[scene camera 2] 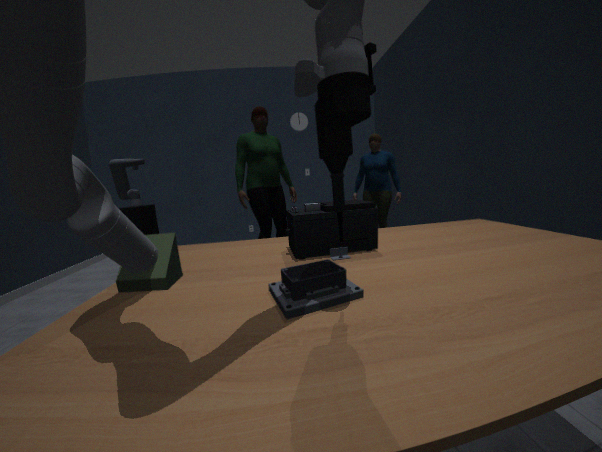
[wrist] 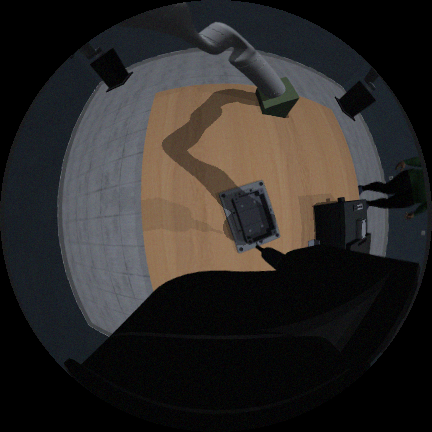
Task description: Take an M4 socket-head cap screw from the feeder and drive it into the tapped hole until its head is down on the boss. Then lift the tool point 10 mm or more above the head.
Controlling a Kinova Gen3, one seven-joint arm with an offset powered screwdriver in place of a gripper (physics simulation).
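The screwdriver (scene camera 2: 342,244) (wrist: 257,245) points down on the arm. Its thin dark bit shows against the black feeder in the scene view; in the wrist view its tip appears by the lower edge of the grey base plate. The tool has no fingers, and no screw can be made out at its tip. The grey base plate (scene camera 2: 325,302) (wrist: 245,189) lies on the table and bears a black rectangular housing (scene camera 2: 312,281) (wrist: 255,216). The tip appears above and apart from the plate. The black feeder (scene camera 2: 312,235) (wrist: 331,225) stands behind it. The tapped hole and boss cannot be told apart.
A small grey bracket (scene camera 2: 340,254) (wrist: 314,243) stands by the feeder. A second arm (scene camera 2: 117,235) (wrist: 257,72) rests on a green block (scene camera 2: 172,262) (wrist: 280,106) at the table's edge. Two people (scene camera 2: 262,160) (scene camera 2: 377,167) stand beyond the table. Arm shadows cross the wooden table (scene camera 2: 450,320) (wrist: 270,150).
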